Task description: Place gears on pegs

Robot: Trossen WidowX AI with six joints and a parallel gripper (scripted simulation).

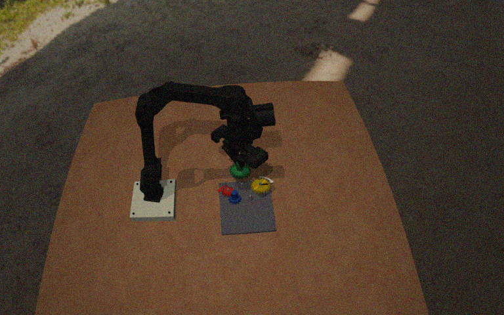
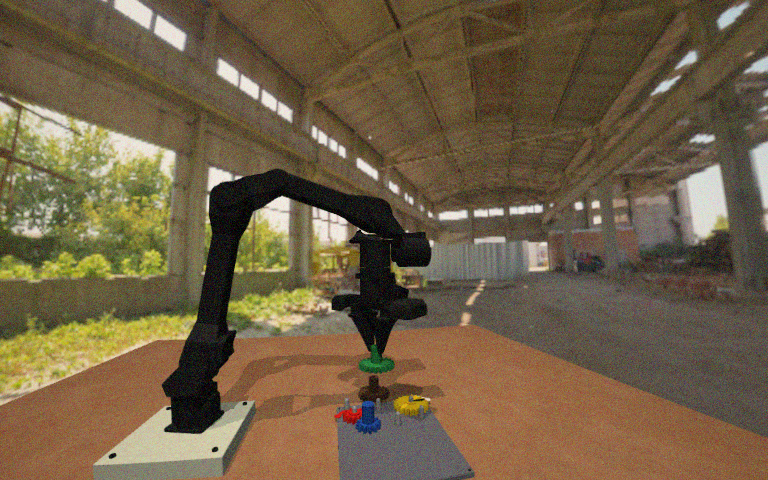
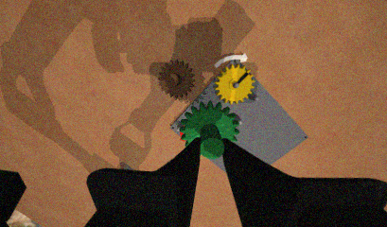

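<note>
The blue gear lies 10 mm behind my gripper tip, 50 mm to the right of it and 90 mm below it. Round my gripper tip: red gear: 40 mm behind, 30 mm to the right, 100 mm below; then green gear: 10 mm below; then yellow gear: 60 mm ahead, 10 mm to the left, 100 mm below.
</note>
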